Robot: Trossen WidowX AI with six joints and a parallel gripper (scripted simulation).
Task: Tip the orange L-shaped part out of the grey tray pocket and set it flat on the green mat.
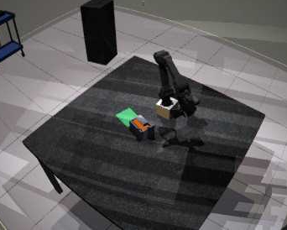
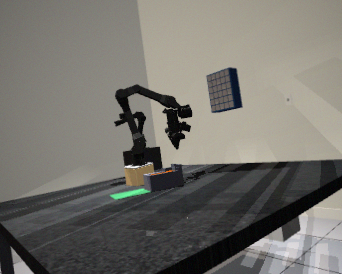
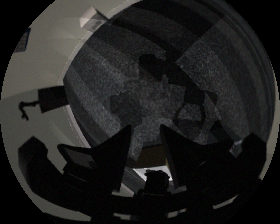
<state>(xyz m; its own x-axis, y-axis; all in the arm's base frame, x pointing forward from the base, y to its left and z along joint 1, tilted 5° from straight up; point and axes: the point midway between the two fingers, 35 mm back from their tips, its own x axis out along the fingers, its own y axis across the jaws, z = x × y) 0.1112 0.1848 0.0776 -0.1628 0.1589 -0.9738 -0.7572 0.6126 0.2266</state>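
My gripper tip is now 12 cm short of the orange L-shaped part, 26 cm to the left of it and 10 cm above it. Round my gripper tip: green mat (4 cm ahead, 40 cm to the right, 17 cm below).
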